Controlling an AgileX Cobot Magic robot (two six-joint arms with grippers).
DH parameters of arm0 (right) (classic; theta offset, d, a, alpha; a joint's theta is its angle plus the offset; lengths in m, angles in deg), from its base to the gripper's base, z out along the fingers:
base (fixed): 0 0 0 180
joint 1: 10.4 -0.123 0 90
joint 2: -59.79 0 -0.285 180
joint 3: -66.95 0 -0.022 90
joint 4: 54.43 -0.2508 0 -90
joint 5: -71.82 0 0.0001 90
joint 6: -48.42 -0.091 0 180
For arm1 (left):
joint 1: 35.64 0.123 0 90
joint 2: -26.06 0 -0.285 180
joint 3: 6.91 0 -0.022 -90
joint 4: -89.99 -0.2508 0 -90
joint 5: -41.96 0 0.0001 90
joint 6: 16.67 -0.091 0 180
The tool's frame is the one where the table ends.
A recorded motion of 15 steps. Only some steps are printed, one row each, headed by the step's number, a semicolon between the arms.
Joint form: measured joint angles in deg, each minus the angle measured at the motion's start. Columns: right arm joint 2, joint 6, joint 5, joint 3, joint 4, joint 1; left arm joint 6, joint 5, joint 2, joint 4, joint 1, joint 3.
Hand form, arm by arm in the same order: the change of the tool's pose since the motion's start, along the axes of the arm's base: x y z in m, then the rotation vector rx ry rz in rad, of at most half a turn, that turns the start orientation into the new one. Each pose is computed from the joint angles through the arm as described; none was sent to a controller.
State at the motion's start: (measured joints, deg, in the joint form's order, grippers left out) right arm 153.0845 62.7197 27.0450 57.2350 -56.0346 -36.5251; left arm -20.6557 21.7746 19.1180 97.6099 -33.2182 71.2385
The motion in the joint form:
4: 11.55 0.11 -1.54 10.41 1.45 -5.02; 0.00 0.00 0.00 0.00 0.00 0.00
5: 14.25 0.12 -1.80 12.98 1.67 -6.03; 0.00 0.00 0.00 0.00 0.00 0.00
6: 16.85 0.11 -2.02 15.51 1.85 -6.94; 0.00 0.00 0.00 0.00 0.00 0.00
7: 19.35 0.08 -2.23 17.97 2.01 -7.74; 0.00 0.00 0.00 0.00 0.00 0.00
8: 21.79 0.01 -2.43 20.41 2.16 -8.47; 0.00 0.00 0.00 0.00 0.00 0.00
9: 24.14 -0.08 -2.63 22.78 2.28 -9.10; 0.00 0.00 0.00 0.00 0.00 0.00
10: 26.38 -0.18 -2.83 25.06 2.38 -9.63; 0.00 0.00 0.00 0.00 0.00 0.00
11: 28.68 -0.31 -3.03 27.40 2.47 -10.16; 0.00 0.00 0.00 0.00 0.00 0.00
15: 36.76 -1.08 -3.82 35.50 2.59 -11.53; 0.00 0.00 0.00 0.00 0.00 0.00
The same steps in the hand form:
4: 0.0322 0.0497 -0.0162 -0.0448 0.0288 0.0956; 0.0000 0.0000 0.0000 0.0000 0.0000 0.0000
5: 0.0393 0.0615 -0.0208 -0.0517 0.0325 0.1143; 0.0000 0.0000 0.0000 0.0000 0.0000 0.0000
6: 0.0461 0.0728 -0.0255 -0.0570 0.0351 0.1308; 0.0000 0.0000 0.0000 0.0000 0.0000 0.0000
7: 0.0525 0.0835 -0.0304 -0.0616 0.0372 0.1449; 0.0000 0.0000 0.0000 0.0000 0.0000 0.0000
8: 0.0586 0.0937 -0.0355 -0.0653 0.0389 0.1572; 0.0000 0.0000 0.0000 0.0000 0.0000 0.0000
9: 0.0645 0.1032 -0.0407 -0.0682 0.0406 0.1673; 0.0000 0.0000 0.0000 0.0000 0.0000 0.0000
10: 0.0701 0.1119 -0.0460 -0.0705 0.0423 0.1754; 0.0000 0.0000 0.0000 0.0000 0.0000 0.0000
11: 0.0756 0.1208 -0.0518 -0.0725 0.0442 0.1830; 0.0000 0.0000 0.0000 0.0000 0.0000 0.0000
15: 0.0942 0.1483 -0.0759 -0.0763 0.0572 0.1957; 0.0000 0.0000 0.0000 0.0000 0.0000 0.0000

